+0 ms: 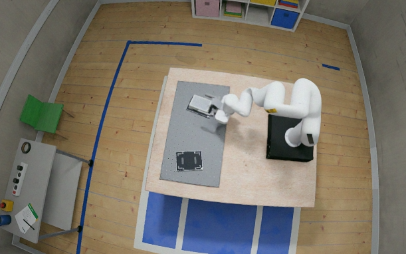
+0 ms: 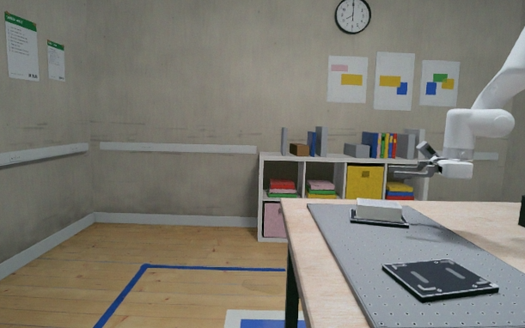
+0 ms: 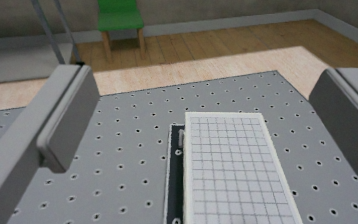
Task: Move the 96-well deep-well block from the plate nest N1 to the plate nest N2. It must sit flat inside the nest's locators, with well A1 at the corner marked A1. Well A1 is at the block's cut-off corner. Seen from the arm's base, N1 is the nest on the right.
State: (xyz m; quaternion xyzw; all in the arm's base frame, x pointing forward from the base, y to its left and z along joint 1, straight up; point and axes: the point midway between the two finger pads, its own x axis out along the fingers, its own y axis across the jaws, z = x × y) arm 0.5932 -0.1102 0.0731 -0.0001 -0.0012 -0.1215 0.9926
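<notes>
Right now the white 96-well deep-well block is 12 cm below my hand, 5 cm to the right of it and 4 cm ahead of it.
</notes>
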